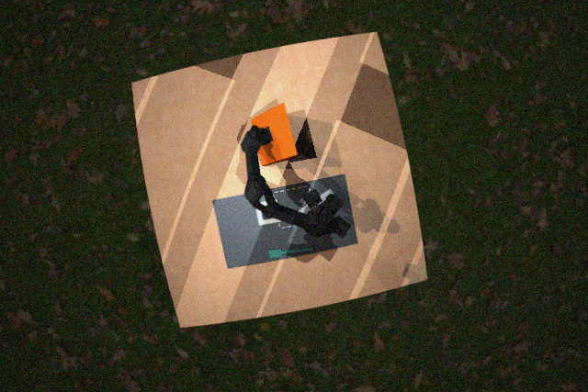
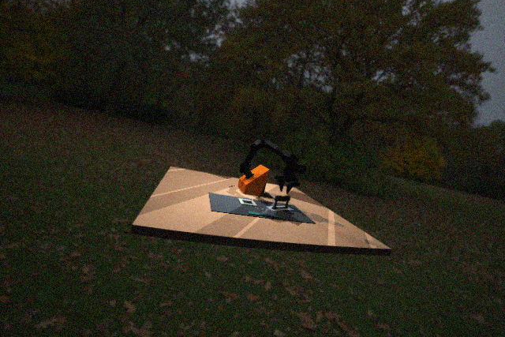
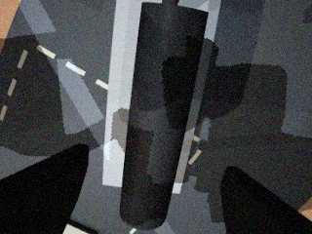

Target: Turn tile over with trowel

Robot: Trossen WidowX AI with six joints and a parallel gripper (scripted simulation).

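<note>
The white tile lies 50 mm behind my gripper tip, 230 mm to the right of it and 110 mm below it. Round my gripper tip: teal trowel: 160 mm ahead, 200 mm to the right, 110 mm below; then dark grey mat: 20 mm ahead, 170 mm to the right, 130 mm below.
</note>
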